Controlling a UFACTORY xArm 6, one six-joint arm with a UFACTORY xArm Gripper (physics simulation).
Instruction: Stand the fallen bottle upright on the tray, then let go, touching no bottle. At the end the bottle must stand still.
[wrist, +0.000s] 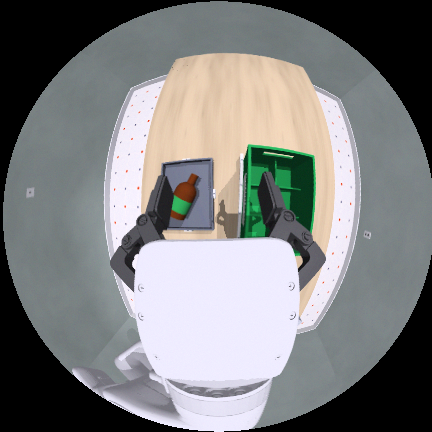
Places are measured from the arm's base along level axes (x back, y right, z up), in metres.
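Pixels of known places: gripper, fingertip midpoint: (214, 181).
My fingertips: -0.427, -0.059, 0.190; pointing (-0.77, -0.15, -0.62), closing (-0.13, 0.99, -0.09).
For each thing: its top centre in the pictures, then the offset to it from my fingertips, as dx, dy, dz. "spot": a spot on its surface instead. Level surfaces: height alone.
- brown bottle at its top centre: (180, 194) +0.021, -0.141, -0.297
- grey tray at a spot on its surface: (204, 220) spot: +0.108, -0.069, -0.371
- green crate at its top centre: (284, 202) +0.011, +0.145, -0.201
- wooden table at its surface level: dz -0.377
A brown bottle (185, 192) with a green label lies on its side in the grey tray (204, 220), left of the view's middle. Its neck points up and to the right in the view, and its base is toward the tray's lower left. My gripper (214, 181) is open and empty, high above the table. Its left finger overlaps the tray's left edge in the view, and its right finger overlaps the green crate. The tray's lower left corner is hidden behind the left finger.
A green crate (310, 200) with inner compartments stands right of the tray, with a narrow gap of wooden table (227, 165) between them. A thin white strip runs along the crate's left side. The gripper's shadow falls in the gap. White dotted borders flank the table.
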